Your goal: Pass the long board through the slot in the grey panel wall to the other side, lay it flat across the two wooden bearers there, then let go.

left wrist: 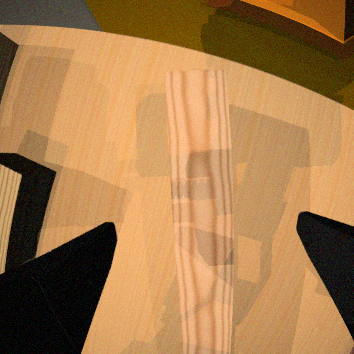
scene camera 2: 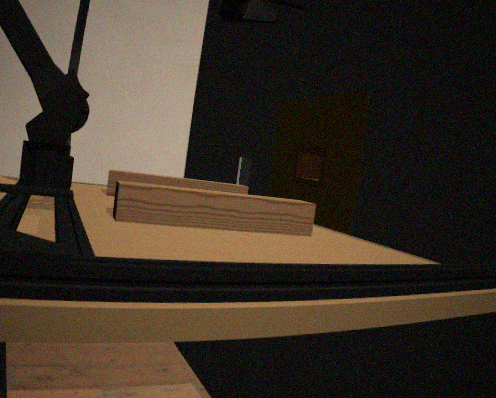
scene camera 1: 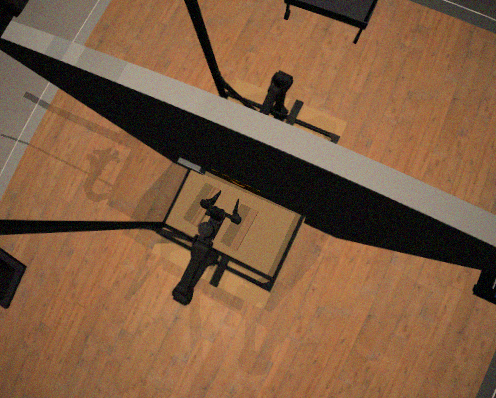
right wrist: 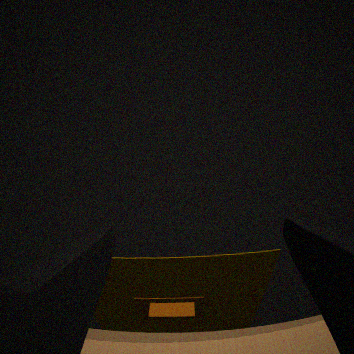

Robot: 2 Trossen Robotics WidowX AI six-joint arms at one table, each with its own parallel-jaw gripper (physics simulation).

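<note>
The long board lies on the table, between and below the open, empty fingers of my left gripper; its near end is cut off. The grey panel wall has a dark yellow section around the slot. In the left wrist view, part of the orange slot shows at the top right. Two wooden bearers stand apart on the other side, the near one and the far one. My right gripper is open and empty above the bearer table.
Blocks with black ends stand left of the board. A pale upright piece stands at the wall by the bearer table. The left arm shows partly behind the wall. A black table stands at the top.
</note>
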